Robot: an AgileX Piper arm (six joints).
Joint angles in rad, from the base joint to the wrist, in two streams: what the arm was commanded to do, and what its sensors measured. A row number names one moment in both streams.
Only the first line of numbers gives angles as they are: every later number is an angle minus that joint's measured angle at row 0.
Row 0, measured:
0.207, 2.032, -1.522, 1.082, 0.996, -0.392
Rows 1 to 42, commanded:
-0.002, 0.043, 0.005, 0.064, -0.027, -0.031
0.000, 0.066, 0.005, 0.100, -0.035, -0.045
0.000, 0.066, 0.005, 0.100, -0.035, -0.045
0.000, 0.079, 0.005, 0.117, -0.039, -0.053
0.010, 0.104, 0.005, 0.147, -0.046, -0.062
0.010, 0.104, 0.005, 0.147, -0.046, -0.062
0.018, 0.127, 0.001, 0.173, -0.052, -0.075
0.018, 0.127, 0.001, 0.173, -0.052, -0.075
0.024, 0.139, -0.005, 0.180, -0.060, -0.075
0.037, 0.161, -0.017, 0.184, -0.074, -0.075
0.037, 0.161, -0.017, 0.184, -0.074, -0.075
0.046, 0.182, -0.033, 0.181, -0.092, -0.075
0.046, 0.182, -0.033, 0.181, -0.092, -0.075
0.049, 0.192, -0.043, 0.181, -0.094, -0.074
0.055, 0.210, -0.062, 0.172, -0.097, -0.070
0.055, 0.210, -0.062, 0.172, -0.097, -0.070
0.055, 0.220, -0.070, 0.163, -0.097, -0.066
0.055, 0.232, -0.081, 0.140, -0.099, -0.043
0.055, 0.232, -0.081, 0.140, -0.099, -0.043
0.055, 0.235, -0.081, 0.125, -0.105, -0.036
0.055, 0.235, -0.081, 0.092, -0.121, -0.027
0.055, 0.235, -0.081, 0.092, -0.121, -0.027
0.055, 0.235, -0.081, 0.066, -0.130, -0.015
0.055, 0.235, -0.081, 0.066, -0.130, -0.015
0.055, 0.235, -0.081, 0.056, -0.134, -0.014
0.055, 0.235, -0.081, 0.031, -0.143, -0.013
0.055, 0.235, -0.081, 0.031, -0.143, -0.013
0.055, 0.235, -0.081, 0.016, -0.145, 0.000
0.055, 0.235, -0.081, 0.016, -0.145, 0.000
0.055, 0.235, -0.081, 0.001, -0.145, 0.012
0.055, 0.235, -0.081, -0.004, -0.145, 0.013
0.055, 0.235, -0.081, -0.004, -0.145, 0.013
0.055, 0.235, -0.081, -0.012, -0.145, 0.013
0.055, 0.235, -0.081, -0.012, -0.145, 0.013
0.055, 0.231, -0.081, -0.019, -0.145, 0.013
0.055, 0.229, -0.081, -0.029, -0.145, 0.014
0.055, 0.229, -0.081, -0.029, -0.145, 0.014
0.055, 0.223, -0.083, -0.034, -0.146, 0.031
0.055, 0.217, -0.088, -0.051, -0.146, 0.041
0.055, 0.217, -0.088, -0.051, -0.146, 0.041
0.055, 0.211, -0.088, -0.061, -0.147, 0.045
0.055, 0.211, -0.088, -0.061, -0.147, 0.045
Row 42, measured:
0.056, 0.228, -0.077, -0.035, -0.140, 0.029
